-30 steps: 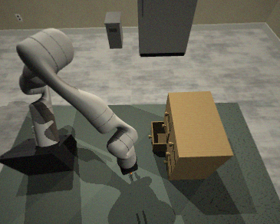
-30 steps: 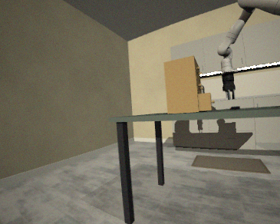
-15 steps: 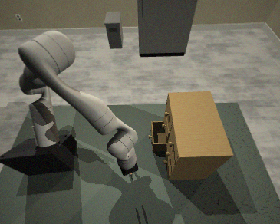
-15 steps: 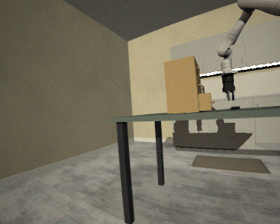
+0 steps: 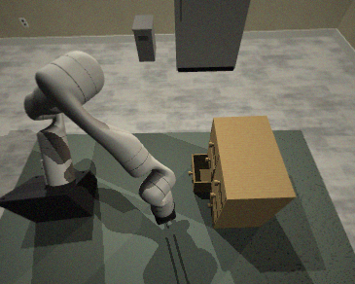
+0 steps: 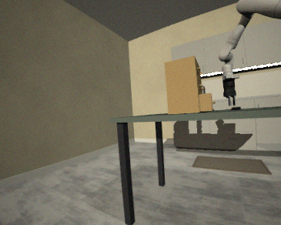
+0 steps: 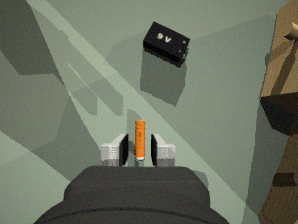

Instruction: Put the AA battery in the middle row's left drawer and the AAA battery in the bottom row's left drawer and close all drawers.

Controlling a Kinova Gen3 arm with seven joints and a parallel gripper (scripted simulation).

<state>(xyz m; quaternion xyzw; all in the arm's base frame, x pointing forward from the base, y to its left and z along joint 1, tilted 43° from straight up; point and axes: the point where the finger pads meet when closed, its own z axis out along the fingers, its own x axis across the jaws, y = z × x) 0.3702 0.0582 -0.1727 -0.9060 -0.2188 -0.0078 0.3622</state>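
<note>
Now: the thin orange battery 4 cm below my hand. Also, from my hand: green battery 27 cm ahead, 17 cm to the left, 8 cm above; then small black block 1 cm behind, 11 cm to the left, 4 cm below.
</note>
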